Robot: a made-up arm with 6 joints.
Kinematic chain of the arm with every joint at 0, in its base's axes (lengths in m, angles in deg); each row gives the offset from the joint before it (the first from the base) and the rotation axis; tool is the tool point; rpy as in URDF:
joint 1: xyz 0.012 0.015 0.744 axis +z
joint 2: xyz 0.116 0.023 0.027 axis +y
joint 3: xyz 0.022 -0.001 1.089 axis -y
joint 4: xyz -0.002 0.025 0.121 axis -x
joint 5: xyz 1.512 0 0.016 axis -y
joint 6: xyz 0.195 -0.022 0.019 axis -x
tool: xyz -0.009 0.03 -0.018 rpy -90 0 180
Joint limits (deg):
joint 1: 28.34..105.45
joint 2: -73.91..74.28
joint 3: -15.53..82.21
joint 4: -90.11..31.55
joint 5: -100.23..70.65
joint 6: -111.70..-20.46
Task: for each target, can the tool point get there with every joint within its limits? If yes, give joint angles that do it. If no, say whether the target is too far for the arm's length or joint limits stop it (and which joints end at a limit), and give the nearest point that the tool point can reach.
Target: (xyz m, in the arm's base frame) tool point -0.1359 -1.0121 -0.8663
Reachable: no: joint limits stop it (at a limit: joint 1, joint 2, joint 3, joint 6) | nearest point 1.0254 0.5319 -0.5008 | short by 1.966 m
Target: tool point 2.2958 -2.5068 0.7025
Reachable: no: too far | nearest point 0.7781 -2.2908 1.4969 | short by 1.727 m
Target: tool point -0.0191 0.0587 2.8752
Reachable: yes | joints 67.80 -55.47 -3.04 -4.94 32.25 -52.38
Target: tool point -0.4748 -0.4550 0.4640
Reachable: no: joint limits stop it (at a limit: joint 1, joint 2, joint 3, joint 5, joint 6) | nearest point -0.3882 1.0823 -0.4446 | short by 1.788 m
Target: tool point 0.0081 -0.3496 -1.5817
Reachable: no: joint limits stop it (at a limit: joint 1, joint 2, joint 3, joint 6) | nearest point 1.0263 0.5768 -0.5791 | short by 1.703 m
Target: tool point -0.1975 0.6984 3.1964
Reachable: yes | joints 93.70 -11.81 48.01 -41.66 -81.93 -45.81
